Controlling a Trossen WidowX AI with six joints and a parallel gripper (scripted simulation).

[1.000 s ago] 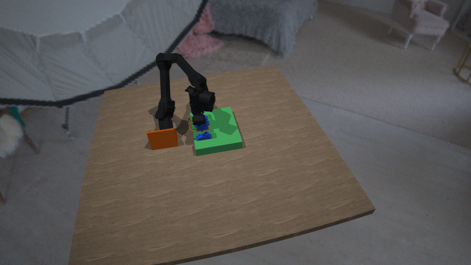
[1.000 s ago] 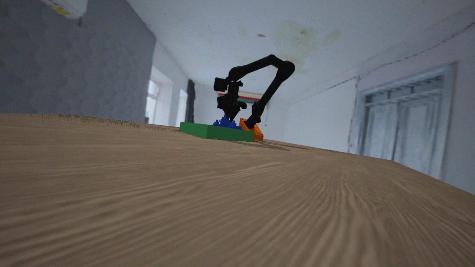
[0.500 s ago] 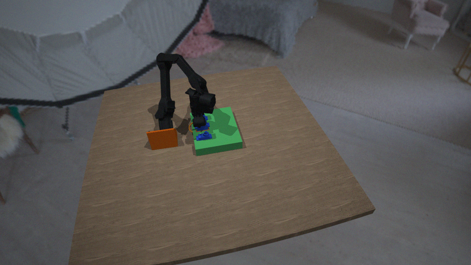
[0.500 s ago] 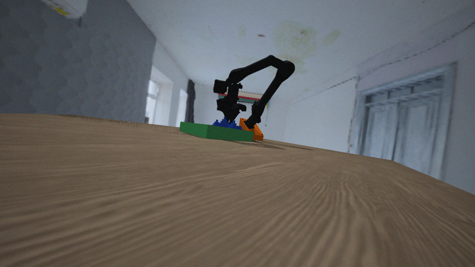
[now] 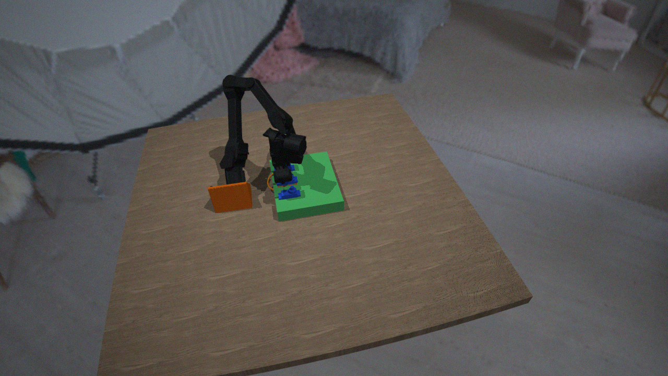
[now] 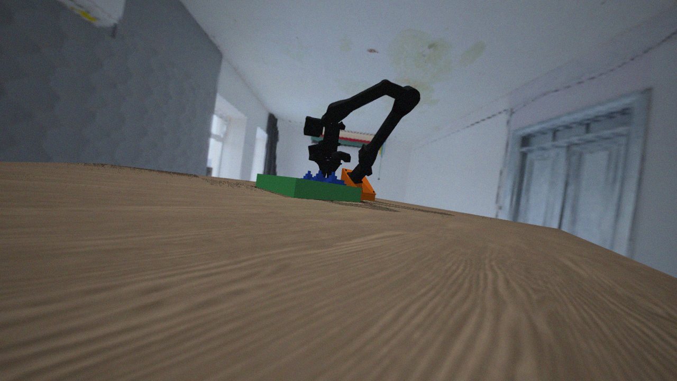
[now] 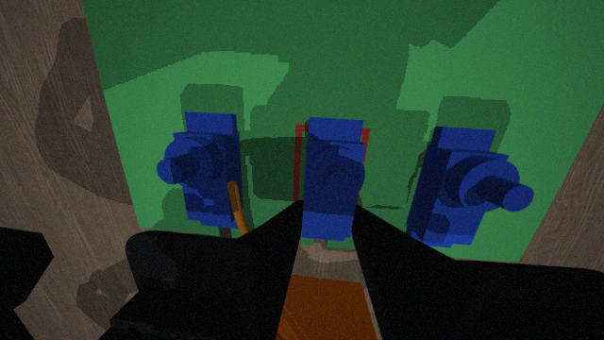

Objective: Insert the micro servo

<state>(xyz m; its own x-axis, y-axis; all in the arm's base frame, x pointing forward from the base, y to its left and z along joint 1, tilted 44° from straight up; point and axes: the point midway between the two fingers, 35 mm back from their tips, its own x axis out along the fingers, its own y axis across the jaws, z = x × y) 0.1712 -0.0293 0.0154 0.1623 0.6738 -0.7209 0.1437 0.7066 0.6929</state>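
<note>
Now: gripper tip 12 cm short of the green deck, 3 cm above it and 2 cm to the left of it.
</note>
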